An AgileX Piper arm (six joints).
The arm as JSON. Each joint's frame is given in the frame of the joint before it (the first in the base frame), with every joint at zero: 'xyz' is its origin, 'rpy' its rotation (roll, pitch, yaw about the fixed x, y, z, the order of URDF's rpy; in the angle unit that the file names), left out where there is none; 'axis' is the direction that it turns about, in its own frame. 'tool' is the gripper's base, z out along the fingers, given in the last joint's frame.
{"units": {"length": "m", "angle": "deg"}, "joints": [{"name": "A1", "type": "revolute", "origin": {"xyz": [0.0, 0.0, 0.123]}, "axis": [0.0, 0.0, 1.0]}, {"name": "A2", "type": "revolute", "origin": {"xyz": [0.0, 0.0, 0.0], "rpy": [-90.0, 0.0, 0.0]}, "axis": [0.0, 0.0, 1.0]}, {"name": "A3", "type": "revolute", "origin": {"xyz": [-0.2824, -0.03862, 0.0]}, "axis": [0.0, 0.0, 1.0]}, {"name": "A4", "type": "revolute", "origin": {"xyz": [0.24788, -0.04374, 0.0], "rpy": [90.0, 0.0, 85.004]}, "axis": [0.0, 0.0, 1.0]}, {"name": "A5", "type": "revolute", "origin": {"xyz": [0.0, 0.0, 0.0], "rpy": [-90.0, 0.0, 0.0]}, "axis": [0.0, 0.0, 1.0]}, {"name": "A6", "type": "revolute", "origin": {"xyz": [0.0, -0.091, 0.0], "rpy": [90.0, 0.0, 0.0]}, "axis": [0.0, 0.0, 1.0]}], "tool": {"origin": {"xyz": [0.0, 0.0, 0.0]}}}
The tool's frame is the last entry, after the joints.
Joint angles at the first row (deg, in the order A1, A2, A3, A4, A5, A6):
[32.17 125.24 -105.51 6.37 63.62 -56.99]
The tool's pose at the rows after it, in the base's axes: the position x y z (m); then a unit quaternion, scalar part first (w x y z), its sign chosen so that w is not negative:
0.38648 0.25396 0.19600 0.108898 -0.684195 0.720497 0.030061
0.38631 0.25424 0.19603 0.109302 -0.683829 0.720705 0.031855
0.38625 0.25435 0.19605 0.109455 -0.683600 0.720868 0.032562
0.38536 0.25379 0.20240 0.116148 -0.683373 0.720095 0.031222
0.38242 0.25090 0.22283 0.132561 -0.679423 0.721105 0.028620
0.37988 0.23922 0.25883 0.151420 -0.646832 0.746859 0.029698
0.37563 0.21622 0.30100 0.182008 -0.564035 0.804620 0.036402
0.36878 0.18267 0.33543 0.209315 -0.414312 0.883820 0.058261
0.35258 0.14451 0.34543 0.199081 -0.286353 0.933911 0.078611
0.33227 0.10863 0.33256 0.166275 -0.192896 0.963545 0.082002
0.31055 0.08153 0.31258 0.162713 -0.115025 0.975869 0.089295
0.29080 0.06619 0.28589 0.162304 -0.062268 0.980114 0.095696
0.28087 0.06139 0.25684 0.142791 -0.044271 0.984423 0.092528
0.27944 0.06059 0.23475 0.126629 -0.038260 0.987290 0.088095
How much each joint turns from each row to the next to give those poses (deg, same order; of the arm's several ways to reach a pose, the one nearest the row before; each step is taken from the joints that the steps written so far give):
[0.00 0.54 0.00 0.13 -0.37 -0.23]
[0.00 0.00 0.00 0.23 0.00 -0.03]
[0.00 0.00 0.00 0.09 0.00 0.00]
[0.00 -0.79 0.00 0.00 0.00 0.00]
[-0.12 -2.34 -0.41 0.00 0.82 0.49]
[-1.12 -3.50 -2.00 0.00 3.22 4.17]
[-2.34 -4.98 -1.00 0.00 2.13 9.86]
[-3.70 -5.81 1.66 0.24 0.35 16.36]
[-4.38 -6.54 7.09 0.88 0.12 11.60]
[-4.39 -5.93 10.33 0.26 -0.76 6.66]
[-3.73 -5.87 11.67 0.99 -5.50 4.38]
[-2.20 -4.15 10.77 1.14 -6.67 2.51]
[-0.51 -0.33 6.83 0.25 -4.22 0.61]
[0.00 1.56 3.35 0.00 -3.01 0.09]

